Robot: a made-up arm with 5 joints. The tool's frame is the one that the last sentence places.
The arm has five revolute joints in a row. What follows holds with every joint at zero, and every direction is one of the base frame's.
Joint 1 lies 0.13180 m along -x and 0.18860 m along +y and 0.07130 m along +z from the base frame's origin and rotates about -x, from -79.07 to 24.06 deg.
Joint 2 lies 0.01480 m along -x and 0.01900 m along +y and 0.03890 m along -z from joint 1 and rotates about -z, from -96.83 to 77.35 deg.
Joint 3 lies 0.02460 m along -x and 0.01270 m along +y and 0.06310 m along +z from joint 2 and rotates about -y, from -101.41 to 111.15 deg.
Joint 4 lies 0.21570 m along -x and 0.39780 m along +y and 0.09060 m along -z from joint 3 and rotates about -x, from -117.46 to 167.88 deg.
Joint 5 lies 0.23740 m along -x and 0.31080 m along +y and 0.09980 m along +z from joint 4 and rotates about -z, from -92.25 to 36.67 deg.
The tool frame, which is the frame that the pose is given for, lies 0.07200 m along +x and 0.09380 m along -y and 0.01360 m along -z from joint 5; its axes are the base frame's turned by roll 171.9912, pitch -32.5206 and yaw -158.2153 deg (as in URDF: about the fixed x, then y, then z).
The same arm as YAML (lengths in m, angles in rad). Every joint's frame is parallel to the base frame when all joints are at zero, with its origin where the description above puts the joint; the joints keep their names.
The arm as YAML. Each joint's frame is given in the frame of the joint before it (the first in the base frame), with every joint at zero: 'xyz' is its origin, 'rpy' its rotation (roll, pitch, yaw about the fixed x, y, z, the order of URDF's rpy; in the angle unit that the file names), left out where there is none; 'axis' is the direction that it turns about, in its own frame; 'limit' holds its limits. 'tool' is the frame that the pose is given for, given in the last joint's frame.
units:
  length: m
  angle: rad
joints:
  - name: joint 1
    type: revolute
    origin:
      xyz: [-0.1318, 0.1886, 0.0713]
    axis: [-1.0, 0.0, 0.0]
    limit:
      lower: -1.38
      upper: 0.4199
  - name: joint 2
    type: revolute
    origin:
      xyz: [-0.0148, 0.019, -0.0389]
    axis: [0.0, 0.0, -1.0]
    limit:
      lower: -1.69
      upper: 1.35
  - name: joint 3
    type: revolute
    origin:
      xyz: [-0.0246, 0.0127, 0.0631]
    axis: [0.0, -1.0, 0.0]
    limit:
      lower: -1.7699
      upper: 1.9399
  - name: joint 4
    type: revolute
    origin:
      xyz: [-0.2157, 0.3978, -0.0906]
    axis: [-1.0, 0.0, 0.0]
    limit:
      lower: -2.0501
      upper: 2.9301
  - name: joint 5
    type: revolute
    origin:
      xyz: [-0.2374, 0.3108, 0.0998]
    axis: [0.0, 0.0, -1.0]
    limit:
      lower: -1.6101
      upper: 0.64
tool:
  origin:
    xyz: [0.072, -0.0938, -0.0136]
    rpy: [3.0018, -0.5676, -2.7614]

